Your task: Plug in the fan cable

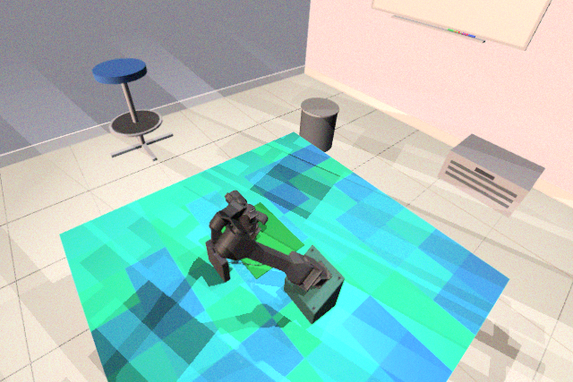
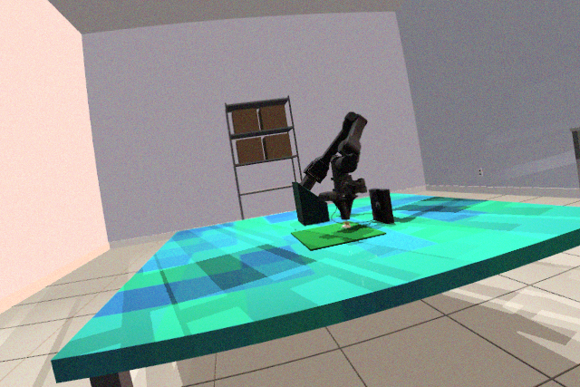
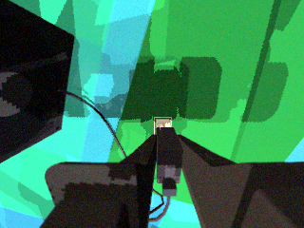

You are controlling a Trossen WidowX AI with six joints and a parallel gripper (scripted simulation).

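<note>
Right now my gripper tip is 10 mm past the white four-pin header and 40 mm above it. The rest, counted from my gripper tip: black fan (20 mm behind, 130 mm to the left, 20 mm above); dark fan plug (10 mm behind, 10 mm above); green board (40 mm ahead, 60 mm to the right, 60 mm below).
</note>
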